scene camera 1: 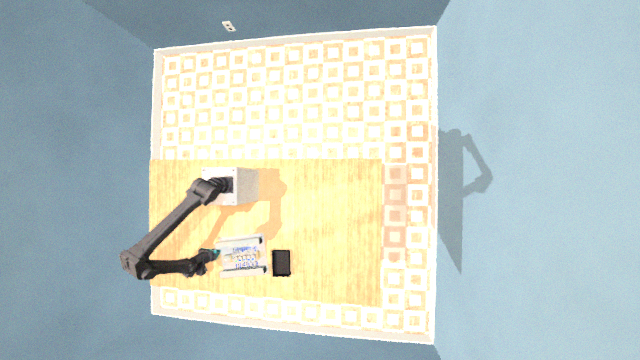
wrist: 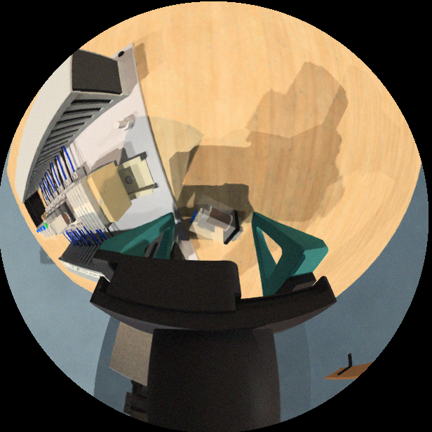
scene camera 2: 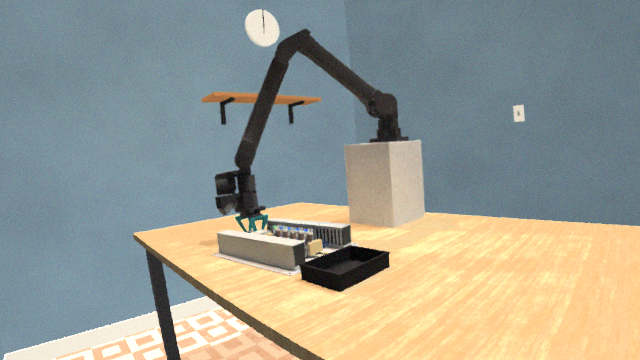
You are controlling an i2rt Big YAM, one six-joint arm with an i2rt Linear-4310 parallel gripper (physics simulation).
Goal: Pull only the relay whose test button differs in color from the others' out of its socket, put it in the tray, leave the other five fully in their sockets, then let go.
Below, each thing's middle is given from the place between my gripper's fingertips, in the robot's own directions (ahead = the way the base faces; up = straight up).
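With the relay panel [wrist: 100,143] in my sight, my gripper is 200 mm to the right of it and 30 mm short of it.
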